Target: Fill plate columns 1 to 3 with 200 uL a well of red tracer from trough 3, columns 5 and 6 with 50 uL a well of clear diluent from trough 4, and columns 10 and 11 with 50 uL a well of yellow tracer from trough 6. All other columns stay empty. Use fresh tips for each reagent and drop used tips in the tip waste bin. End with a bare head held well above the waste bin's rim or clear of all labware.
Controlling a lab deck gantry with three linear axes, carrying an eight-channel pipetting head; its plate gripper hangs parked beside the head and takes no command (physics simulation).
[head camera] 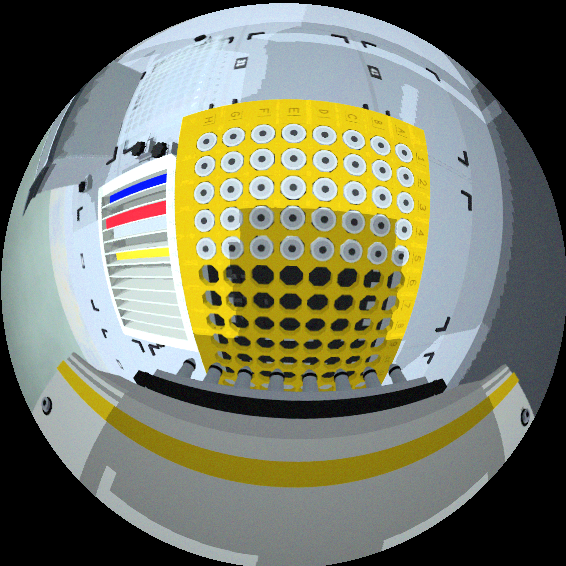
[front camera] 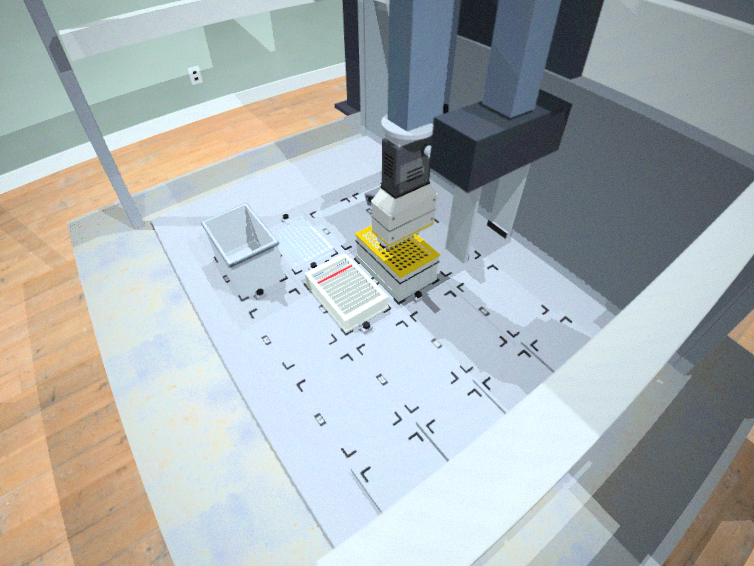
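Note:
The eight-channel head (front camera: 403, 213) (head camera: 295, 438) is low over the yellow tip rack (front camera: 414, 268) (head camera: 303, 207); its nozzles (head camera: 277, 379) are bare. Tips fill rack columns 1 to 5; holes from column 6 on are empty. The trough rack (front camera: 347, 321) (head camera: 182, 295) shows blue, red, clear and yellow strips. The clear plate (front camera: 304, 241) (head camera: 167, 87) shows no colour that I can make out; its wells are too small to judge. The grey waste bin (front camera: 258, 268) (head camera: 97, 100) stands beyond the plate. The parked plate gripper (front camera: 479, 240) hangs beside the head, its paddles apart and empty.
The gripper's dark carrier block (front camera: 487, 143) is close beside the head. Black corner marks and small slot labels dot the deck (front camera: 341, 402). A pale frame beam (front camera: 548, 426) crosses the front right of the front view.

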